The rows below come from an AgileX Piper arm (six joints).
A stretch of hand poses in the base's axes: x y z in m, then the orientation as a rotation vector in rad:
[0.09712, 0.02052, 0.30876, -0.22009, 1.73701, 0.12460]
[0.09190, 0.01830, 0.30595, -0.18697, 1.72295, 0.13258]
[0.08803, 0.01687, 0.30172, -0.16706, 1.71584, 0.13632]
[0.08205, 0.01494, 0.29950, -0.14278, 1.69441, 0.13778]
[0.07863, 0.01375, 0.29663, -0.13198, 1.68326, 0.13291]
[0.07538, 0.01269, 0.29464, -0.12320, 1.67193, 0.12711]
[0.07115, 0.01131, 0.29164, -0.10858, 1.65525, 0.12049]
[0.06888, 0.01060, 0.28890, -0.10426, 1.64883, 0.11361]
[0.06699, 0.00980, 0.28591, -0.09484, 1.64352, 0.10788]
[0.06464, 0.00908, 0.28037, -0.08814, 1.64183, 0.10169]
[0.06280, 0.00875, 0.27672, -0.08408, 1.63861, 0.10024]
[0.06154, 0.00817, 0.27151, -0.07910, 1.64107, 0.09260]
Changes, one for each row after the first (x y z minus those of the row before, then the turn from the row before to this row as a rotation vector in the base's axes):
[-0.00522, -0.00222, -0.00281, 0.02556, -0.01309, -0.01702]
[-0.00387, -0.00143, -0.00423, 0.01457, -0.00651, -0.01092]
[-0.00598, -0.00193, -0.00222, 0.01698, -0.02079, -0.01475]
[-0.00342, -0.00119, -0.00287, 0.00409, -0.01130, -0.00978]
[-0.00325, -0.00106, -0.00199, 0.00232, -0.01157, -0.00901]
[-0.00423, -0.00138, -0.00300, 0.00568, -0.01681, -0.01330]
[-0.00227, -0.00071, -0.00274, -0.00142, -0.00679, -0.00688]
[-0.00189, -0.00080, -0.00299, 0.00233, -0.00548, -0.00955]
[-0.00235, -0.00072, -0.00554, 0.00014, -0.00193, -0.00811]
[-0.00184, -0.00033, -0.00365, 0.00172, -0.00322, -0.00350]
[-0.00126, -0.00058, -0.00521, -0.00208, 0.00212, -0.00791]

